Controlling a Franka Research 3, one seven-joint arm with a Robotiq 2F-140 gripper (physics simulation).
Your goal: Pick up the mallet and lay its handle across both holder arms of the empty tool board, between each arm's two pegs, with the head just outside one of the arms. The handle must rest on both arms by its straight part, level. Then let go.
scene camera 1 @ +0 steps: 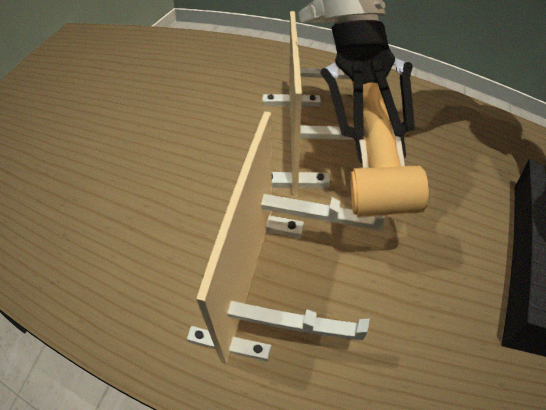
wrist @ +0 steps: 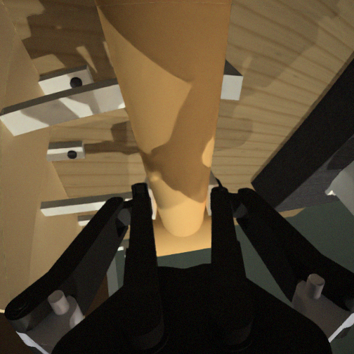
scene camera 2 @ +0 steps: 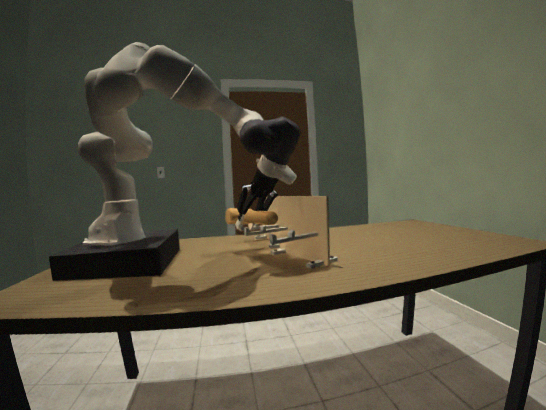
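Note:
The orange mallet (scene camera 1: 390,190) (scene camera 2: 260,217) (wrist: 165,115) hangs above the arms of the far tool board (scene camera 1: 295,75) (scene camera 2: 307,220) and looks about level. My gripper (scene camera 1: 382,150) (scene camera 2: 250,218) (wrist: 179,174) is shut on its handle near the head. In scene camera 1 the head lies past the nearer white arm (scene camera 1: 325,132), toward the camera. In the wrist view the handle crosses over the farther arm (wrist: 65,105). The gripper and mallet hide the outer parts and pegs of these arms in scene camera 1. No tool shows on this board's visible arms.
A second tool board (scene camera 1: 240,225) stands close by, nearer scene camera 1. Its pegged arms (scene camera 1: 300,320) reach toward the robot's side, and one (scene camera 1: 300,206) ends below the mallet head. The black robot base block (scene camera 1: 517,265) (scene camera 2: 115,260) stands opposite the boards.

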